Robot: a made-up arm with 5 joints.
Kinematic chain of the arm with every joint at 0, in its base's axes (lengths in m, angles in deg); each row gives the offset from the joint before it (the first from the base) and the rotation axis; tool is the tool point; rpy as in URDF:
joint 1: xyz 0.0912 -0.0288 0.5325 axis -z
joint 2: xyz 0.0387 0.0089 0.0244 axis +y
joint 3: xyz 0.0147 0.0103 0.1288 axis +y
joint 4: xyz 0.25 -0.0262 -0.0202 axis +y
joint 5: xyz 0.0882 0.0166 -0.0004 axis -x
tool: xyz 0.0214 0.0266 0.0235 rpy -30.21 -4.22 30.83
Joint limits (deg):
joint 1: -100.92..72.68
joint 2: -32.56..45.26
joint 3: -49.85..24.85
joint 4: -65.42..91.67
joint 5: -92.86..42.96
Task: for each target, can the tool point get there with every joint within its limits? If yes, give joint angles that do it. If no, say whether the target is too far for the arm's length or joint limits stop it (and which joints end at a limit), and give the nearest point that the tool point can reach.
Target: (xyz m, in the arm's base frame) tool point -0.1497 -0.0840 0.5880
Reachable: no: joint limits stop it (at a limit: joint 1, joint 2, joint 3, joint 4, joint 5) | nearest point 0.0010 0.2007 0.5778 | short by 0.322 m
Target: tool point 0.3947 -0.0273 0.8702
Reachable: yes | joints 0.35 -13.57 -9.12 -28.23 -58.74
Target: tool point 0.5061 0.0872 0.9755
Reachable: no: too far | nearest point 0.4424 0.0694 0.9049 | short by 0.097 m
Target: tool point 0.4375 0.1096 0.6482
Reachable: yes | joints -23.31 -14.41 6.69 49.18 -81.89
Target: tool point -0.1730 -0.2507 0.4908
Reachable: no: joint limits stop it (at a limit: joint 1, joint 3, joint 4, joint 5) | nearest point 0.1446 -0.2511 0.4244 | short by 0.324 m
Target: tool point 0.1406 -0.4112 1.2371
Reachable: no: too far | nearest point 0.1544 -0.2725 0.9812 | short by 0.291 m
